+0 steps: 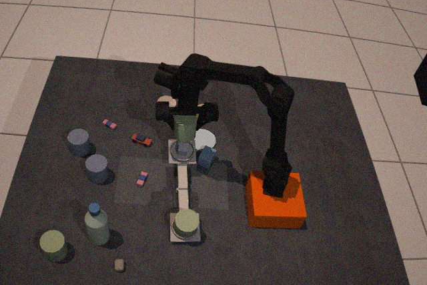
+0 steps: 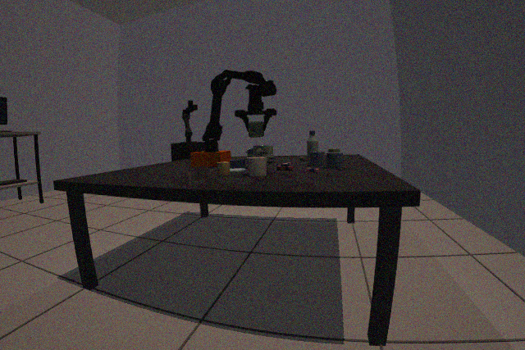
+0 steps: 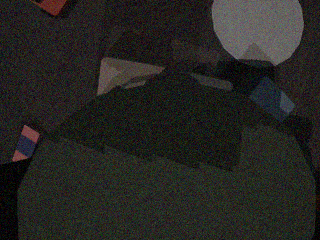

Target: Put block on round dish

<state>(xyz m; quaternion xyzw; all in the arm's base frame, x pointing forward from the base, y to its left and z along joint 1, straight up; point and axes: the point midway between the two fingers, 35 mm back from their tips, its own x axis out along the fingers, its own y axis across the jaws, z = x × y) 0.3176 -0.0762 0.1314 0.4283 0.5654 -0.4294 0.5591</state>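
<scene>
Right now the grey-blue block is 10 mm to the left of my gripper tip and 80 mm below it. Round my gripper tip: cream cylinder (100 mm ahead, 220 mm to the right, 130 mm below); balance (30 mm behind, 130 mm to the left, 140 mm below); pale round dish (60 mm behind, 120 mm to the right, 170 mm below).
</scene>
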